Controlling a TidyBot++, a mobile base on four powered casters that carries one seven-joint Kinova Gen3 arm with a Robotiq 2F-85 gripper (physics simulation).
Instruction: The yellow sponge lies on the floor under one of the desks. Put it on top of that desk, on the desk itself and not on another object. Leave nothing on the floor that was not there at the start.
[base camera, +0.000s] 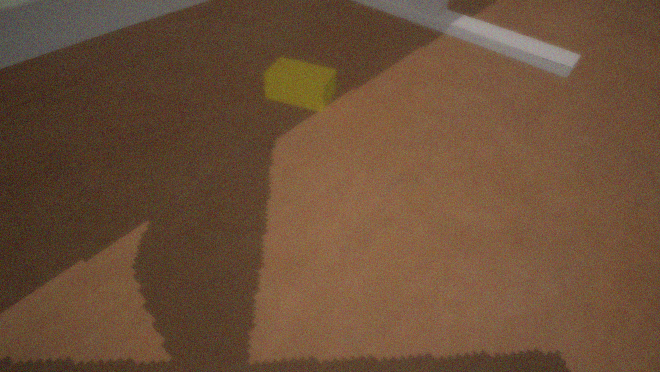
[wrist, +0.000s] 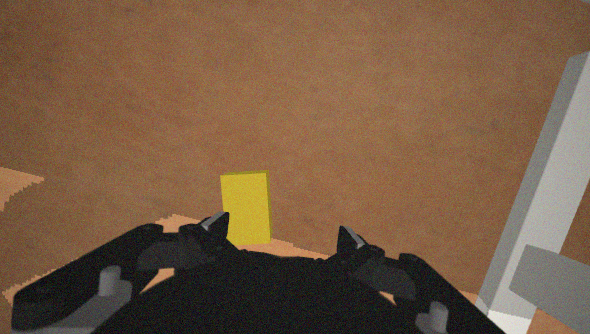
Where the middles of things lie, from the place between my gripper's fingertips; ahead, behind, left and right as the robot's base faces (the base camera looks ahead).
The yellow sponge (base camera: 310, 86) is 6 cm behind my hand, 1 cm to the left of it and 15 cm below it.
